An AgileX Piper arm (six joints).
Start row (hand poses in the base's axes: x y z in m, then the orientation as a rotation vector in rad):
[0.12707 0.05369 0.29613 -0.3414 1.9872 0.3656]
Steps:
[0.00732 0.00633 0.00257 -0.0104 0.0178 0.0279]
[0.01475 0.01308 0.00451 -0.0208 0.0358 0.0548]
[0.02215 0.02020 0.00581 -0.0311 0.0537 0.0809]
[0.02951 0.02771 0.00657 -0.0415 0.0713 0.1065]
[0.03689 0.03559 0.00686 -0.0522 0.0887 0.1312]
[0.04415 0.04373 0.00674 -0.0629 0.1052 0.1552]
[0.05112 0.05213 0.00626 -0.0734 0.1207 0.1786]
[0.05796 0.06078 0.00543 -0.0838 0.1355 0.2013]
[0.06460 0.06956 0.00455 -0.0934 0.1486 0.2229]
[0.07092 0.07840 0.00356 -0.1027 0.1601 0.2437]
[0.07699 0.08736 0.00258 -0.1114 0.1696 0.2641]
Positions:
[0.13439 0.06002 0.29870 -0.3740 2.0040 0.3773]
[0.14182 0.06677 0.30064 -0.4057 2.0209 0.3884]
[0.14922 0.07389 0.30194 -0.4368 2.0375 0.3992]
[0.15658 0.08140 0.30270 -0.4676 2.0536 0.4094]
[0.16396 0.08928 0.30299 -0.4980 2.0694 0.4187]
[0.17122 0.09742 0.30287 -0.5279 2.0842 0.4274]
[0.17819 0.10582 0.30239 -0.5573 2.0979 0.4356]
[0.18503 0.11447 0.30156 -0.5861 2.1107 0.4433]
[0.19167 0.12325 0.30068 -0.6136 2.1217 0.4507]
[0.19799 0.13209 0.29969 -0.6404 2.1309 0.4575]
[0.20406 0.14105 0.29871 -0.6665 2.1380 0.4641]

